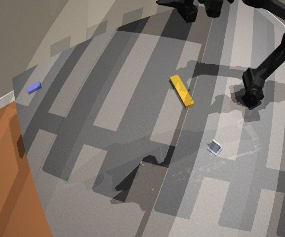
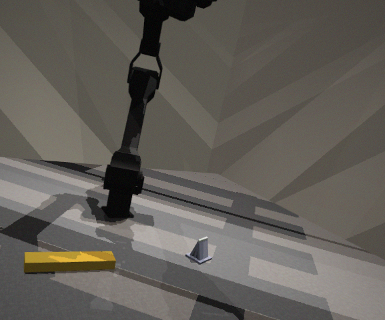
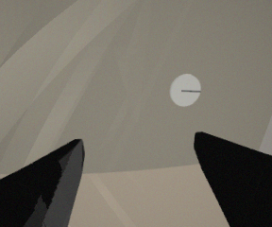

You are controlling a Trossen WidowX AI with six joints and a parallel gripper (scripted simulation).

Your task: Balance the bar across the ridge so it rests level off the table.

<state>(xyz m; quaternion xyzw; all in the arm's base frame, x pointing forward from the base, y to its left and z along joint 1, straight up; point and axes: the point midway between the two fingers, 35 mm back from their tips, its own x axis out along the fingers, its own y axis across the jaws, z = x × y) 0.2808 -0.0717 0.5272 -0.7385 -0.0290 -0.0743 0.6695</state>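
The yellow bar lies 90 mm behind my gripper tip, 90 mm to the right of it and 520 mm below it. Also, from my gripper tip: blue block (430 mm ahead, 430 mm to the right, 520 mm below).
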